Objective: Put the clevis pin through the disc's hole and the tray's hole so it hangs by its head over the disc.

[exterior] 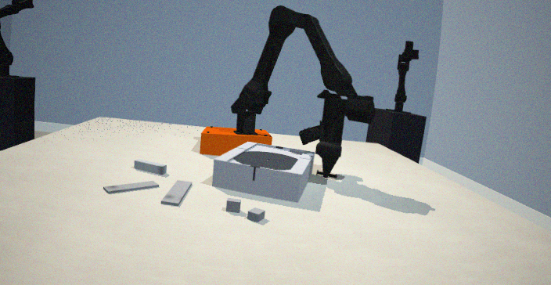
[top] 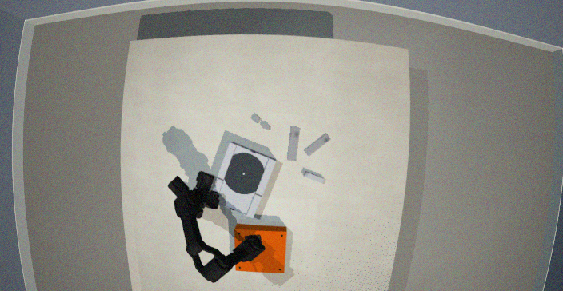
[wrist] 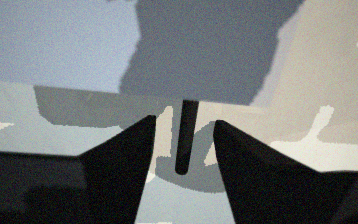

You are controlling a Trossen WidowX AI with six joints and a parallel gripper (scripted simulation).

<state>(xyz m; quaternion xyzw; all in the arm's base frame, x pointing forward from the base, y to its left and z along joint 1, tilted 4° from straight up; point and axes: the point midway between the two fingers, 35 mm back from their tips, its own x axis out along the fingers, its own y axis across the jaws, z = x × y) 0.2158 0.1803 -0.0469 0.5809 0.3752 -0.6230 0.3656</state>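
Now: the clevis pin right at my gripper tip. The rest, counted from my gripper tip: dark aluminium disc 180 mm to the right, 70 mm ahead, 50 mm above; grey block 450 mm to the right, 20 mm ahead, 10 mm above; steel tray 170 mm to the right, 40 mm ahead, 40 mm above.
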